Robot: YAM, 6 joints.
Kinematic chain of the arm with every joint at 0, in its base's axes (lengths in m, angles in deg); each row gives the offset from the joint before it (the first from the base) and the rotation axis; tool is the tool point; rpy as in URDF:
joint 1: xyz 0 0 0.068 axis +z
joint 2: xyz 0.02 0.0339 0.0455 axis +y
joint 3: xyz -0.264 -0.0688 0 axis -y
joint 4: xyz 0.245 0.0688 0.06 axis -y
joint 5: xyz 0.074 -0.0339 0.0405 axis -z
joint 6: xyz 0.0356 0 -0.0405 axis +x
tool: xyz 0 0 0 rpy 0 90 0
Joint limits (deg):
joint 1: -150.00..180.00
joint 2: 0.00..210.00
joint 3: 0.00..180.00
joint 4: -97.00..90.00
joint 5: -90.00..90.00
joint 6: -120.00..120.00
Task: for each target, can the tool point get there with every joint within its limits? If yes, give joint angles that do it. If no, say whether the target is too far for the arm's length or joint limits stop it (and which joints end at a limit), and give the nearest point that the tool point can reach.
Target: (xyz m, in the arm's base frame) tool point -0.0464 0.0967 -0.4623
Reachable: no: joint limits stop it (at a limit: joint 2) | nearest point -0.0600 0.1251 -0.3633 | short by 0.104 m
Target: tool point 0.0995 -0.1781 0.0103
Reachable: yes | joints -59.59 113.21 29.63 -10.16 7.06 90.36
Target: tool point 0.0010 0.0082 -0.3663
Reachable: no: joint limits stop it (at a limit: joint 2) | nearest point 0.0052 0.0426 -0.3162 | short by 0.061 m
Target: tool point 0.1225 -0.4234 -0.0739
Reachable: yes | joints -76.27 167.69 117.99 -63.88 -31.39 -47.42
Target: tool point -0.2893 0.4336 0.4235
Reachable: yes | joints 120.05 135.14 146.80 -1.34 -69.17 96.39
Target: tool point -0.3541 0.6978 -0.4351
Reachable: no: too far | nearest point -0.2416 0.4761 -0.2411 | short by 0.315 m
